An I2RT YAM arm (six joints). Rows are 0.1 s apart.
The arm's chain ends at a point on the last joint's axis. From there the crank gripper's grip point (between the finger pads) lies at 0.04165 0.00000 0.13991 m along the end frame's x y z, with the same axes.
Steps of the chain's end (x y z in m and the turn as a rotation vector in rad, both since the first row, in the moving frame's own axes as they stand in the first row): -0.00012, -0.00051, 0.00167, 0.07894, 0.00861, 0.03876; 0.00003, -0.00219, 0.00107, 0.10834, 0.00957, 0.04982; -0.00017, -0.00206, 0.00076, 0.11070, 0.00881, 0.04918; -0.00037, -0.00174, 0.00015, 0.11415, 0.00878, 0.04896; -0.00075, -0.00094, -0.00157, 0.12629, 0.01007, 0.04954; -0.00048, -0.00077, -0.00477, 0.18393, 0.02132, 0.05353; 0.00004, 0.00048, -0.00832, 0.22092, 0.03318, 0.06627; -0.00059, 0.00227, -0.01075, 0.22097, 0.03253, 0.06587; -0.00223, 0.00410, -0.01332, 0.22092, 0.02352, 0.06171
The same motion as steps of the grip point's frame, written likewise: 0.00126, -0.00989, 0.00093, 0.07894, 0.00861, 0.03876; 0.00169, -0.01519, -0.00004, 0.10834, 0.00957, 0.04982; 0.00139, -0.01542, -0.00035, 0.11070, 0.00881, 0.04918; 0.00119, -0.01558, -0.00101, 0.11415, 0.00878, 0.04896; 0.00104, -0.01644, -0.00298, 0.12629, 0.01007, 0.04954; 0.00310, -0.02397, -0.00784, 0.18393, 0.02132, 0.05353; 0.00555, -0.02711, -0.01286, 0.22092, 0.03318, 0.06627; 0.00482, -0.02535, -0.01526, 0.22097, 0.03253, 0.06587; 0.00189, -0.02378, -0.01745, 0.22092, 0.02352, 0.06171
